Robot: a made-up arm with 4 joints. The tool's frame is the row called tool.
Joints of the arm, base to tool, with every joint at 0 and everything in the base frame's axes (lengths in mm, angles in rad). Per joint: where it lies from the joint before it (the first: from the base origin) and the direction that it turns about. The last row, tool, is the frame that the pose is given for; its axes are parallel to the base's.
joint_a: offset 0 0 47.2 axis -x
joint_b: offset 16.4 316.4 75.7 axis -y
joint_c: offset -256 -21.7 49.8 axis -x
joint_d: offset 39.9 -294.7 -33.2 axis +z
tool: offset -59.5 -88 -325.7
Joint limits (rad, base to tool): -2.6..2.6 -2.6..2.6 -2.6..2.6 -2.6..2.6
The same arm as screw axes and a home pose.
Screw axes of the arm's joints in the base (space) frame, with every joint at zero. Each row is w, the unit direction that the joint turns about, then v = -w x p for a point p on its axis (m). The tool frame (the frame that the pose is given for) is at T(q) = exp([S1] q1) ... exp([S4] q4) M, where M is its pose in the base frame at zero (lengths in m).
S1: w -1 0 0 v 0 -0.0472 0
S2: w 0 -1 0 v 0.1229 0 -0.0164
S3: w -1 0 0 v 0 -0.1727 0.2947
S4: w 0 0 1 v 0 0.1997 0
M: xyz -0.2592 -0.088 -0.1862 (m) quaternion w x y z 1 0 0 0
Joint limits (rad, base to tool): -2.6..2.6 -2.6..2.6 -2.6..2.6 -2.6..2.6

